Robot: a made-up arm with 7 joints.
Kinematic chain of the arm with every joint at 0, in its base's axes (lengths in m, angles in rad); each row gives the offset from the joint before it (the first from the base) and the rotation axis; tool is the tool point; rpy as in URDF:
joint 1: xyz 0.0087 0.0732 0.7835 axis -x
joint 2: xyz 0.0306 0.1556 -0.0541 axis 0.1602 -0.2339 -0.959
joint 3: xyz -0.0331 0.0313 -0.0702 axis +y
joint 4: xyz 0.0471 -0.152 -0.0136 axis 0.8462 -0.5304 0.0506
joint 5: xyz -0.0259 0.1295 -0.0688 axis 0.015 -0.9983 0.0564
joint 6: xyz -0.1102 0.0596 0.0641 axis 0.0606 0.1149 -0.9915
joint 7: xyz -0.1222 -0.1 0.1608 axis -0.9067 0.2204 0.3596
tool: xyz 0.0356 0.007 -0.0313 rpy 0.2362 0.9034 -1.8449
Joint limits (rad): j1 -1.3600..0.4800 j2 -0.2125..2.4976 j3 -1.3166..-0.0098 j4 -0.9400..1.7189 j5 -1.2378..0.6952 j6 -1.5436..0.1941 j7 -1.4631..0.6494
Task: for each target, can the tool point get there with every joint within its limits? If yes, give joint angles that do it. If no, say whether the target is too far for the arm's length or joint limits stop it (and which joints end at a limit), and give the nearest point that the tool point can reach.
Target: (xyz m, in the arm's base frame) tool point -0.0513 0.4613 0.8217
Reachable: yes | joints -0.7552 1.2567 -0.4628 0.7281 0.5399 -1.1742 -0.7685
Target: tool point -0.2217 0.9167 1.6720
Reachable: no: too far | nearest point -0.0428 0.4291 1.1584 | short by 0.730 m
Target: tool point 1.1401 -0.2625 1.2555
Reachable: no: too far | nearest point 0.2825 0.1835 1.0788 | short by 0.983 m
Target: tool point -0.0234 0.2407 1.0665
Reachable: yes | joints -1.2059 1.3088 -0.7086 -0.1772 -0.4388 -0.1410 0.2441
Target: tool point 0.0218 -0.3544 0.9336
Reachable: no: joint limits stop it (at a limit: joint 1, joint 2, joint 4, joint 6, joint 7) | nearest point -0.0434 -0.1275 0.8121 | short by 0.266 m
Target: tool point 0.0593 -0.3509 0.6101
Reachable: no: joint limits stop it (at a limit: joint 1, joint 2, joint 3, joint 4, joint 6, joint 7) | nearest point -0.0064 -0.1739 0.6181 | short by 0.189 m
